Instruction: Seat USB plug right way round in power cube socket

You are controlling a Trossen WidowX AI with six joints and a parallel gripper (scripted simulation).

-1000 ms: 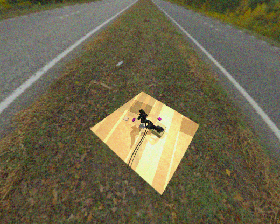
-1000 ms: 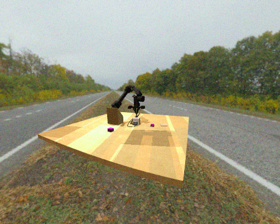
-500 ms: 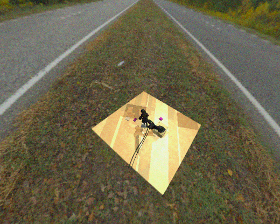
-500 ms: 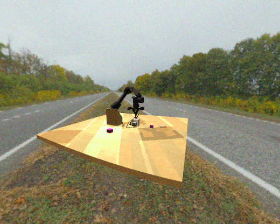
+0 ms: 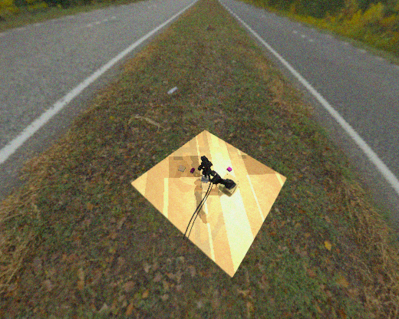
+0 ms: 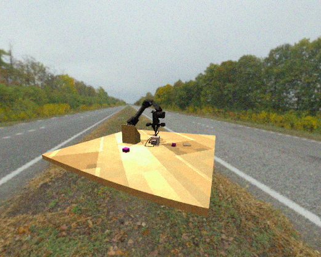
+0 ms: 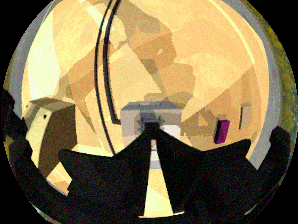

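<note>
The USB plug is 20 mm below my gripper tip. From my gripper tip the other things lie so: flat white piece 300 mm ahead, 90 mm to the left, 100 mm below; then magenta block 190 mm ahead, 10 mm to the left, 100 mm below.
</note>
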